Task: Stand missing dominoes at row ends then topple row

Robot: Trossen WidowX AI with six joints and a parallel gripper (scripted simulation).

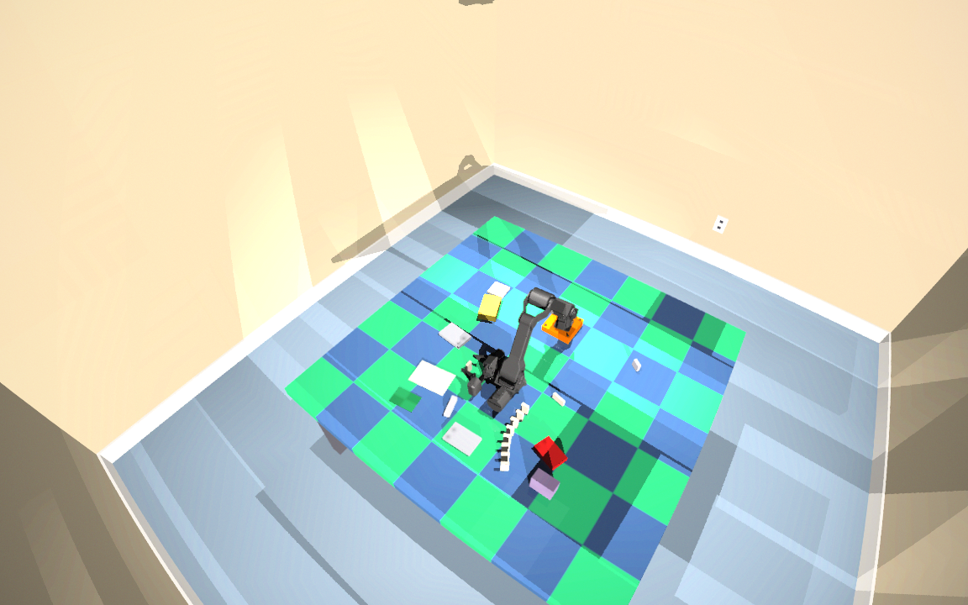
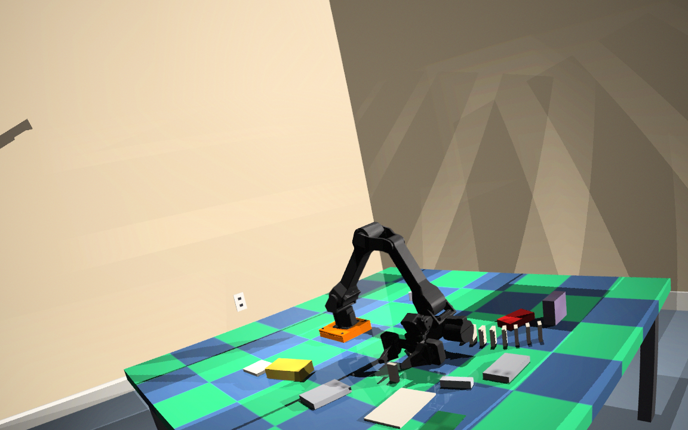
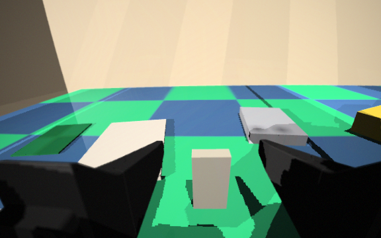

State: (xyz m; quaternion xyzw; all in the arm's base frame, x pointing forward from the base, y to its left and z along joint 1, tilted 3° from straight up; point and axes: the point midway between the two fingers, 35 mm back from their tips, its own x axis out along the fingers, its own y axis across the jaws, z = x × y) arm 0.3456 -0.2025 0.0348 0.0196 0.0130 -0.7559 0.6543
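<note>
Right now the cream sheet is 100 mm to the right of my gripper tip, 90 mm ahead of it and 50 mm below it. Also, from my gripper tip: green sheet (210 mm ahead, 130 mm to the right, 50 mm below); grey bar (160 mm ahead, 40 mm below, 20 mm to the left); yellow block (300 mm behind, 60 mm to the right, 30 mm below).
</note>
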